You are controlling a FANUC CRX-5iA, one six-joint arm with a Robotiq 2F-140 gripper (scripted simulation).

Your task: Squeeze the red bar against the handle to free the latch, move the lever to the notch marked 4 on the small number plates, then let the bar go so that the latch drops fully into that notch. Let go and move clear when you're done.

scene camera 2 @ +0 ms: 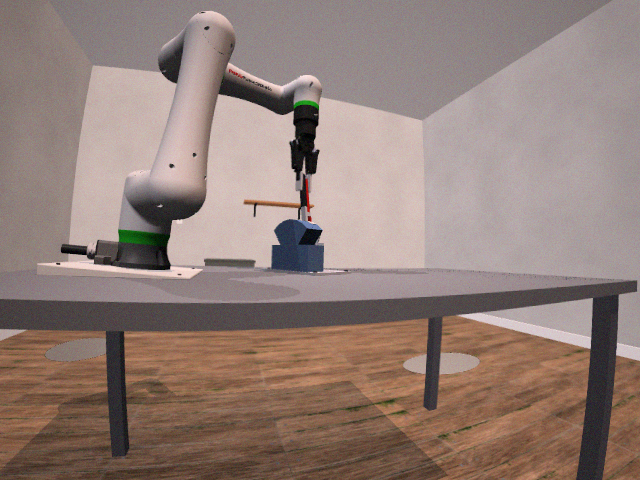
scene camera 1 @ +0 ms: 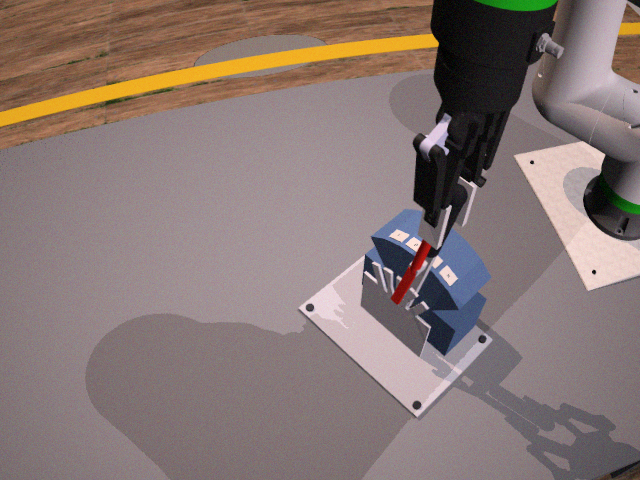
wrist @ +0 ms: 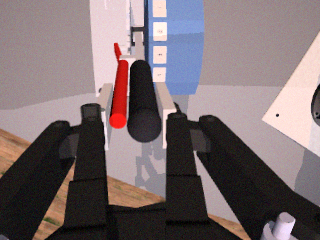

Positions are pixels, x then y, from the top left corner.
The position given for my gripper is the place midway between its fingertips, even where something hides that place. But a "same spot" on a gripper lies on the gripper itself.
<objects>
my gripper: scene camera 2; scene camera 1 442,228; wrist
same spot on my gripper: (wrist: 255,193) = (scene camera 2: 297,148)
</objects>
